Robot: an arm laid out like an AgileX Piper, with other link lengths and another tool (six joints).
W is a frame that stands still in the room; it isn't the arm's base.
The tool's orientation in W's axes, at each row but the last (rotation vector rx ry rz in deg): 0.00 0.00 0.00; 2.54 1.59 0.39; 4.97 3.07 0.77; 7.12 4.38 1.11; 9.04 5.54 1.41; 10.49 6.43 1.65
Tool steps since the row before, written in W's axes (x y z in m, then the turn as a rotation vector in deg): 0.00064 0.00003 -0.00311 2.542 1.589 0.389; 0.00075 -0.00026 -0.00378 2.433 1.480 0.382; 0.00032 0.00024 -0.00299 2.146 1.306 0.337; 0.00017 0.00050 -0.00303 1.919 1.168 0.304; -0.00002 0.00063 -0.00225 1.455 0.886 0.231; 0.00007 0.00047 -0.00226 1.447 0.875 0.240
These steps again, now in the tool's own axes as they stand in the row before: 0.00064 0.00003 -0.00311 2.542 1.589 0.389; 0.00085 -0.00043 -0.00374 2.432 1.480 0.384; 0.00048 -0.00002 -0.00298 2.145 1.306 0.339; 0.00041 0.00012 -0.00305 1.918 1.169 0.305; 0.00021 0.00027 -0.00231 1.454 0.887 0.232; 0.00033 0.00005 -0.00228 1.445 0.877 0.242
